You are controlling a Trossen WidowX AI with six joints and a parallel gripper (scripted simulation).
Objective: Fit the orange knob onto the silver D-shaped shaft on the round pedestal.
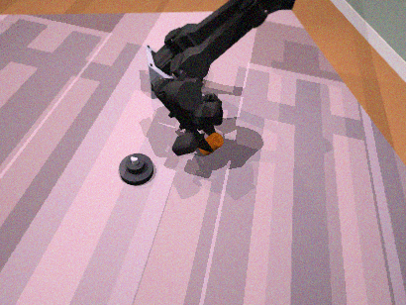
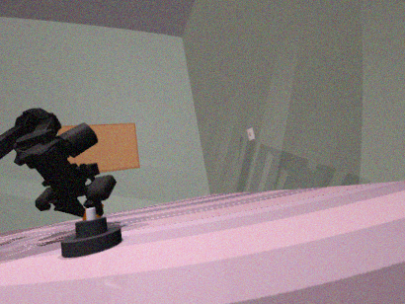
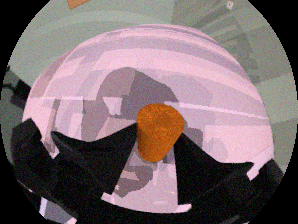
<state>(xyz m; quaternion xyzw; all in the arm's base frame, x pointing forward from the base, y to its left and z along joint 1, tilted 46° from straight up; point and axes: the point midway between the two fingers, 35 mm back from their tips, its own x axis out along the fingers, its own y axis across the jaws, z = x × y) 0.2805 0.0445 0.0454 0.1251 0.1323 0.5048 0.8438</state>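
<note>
The orange knob lies 10 mm above my gripper tip. Also, from my gripper tip: pedestal with silver shaft 10 mm ahead, 210 mm to the right.
</note>
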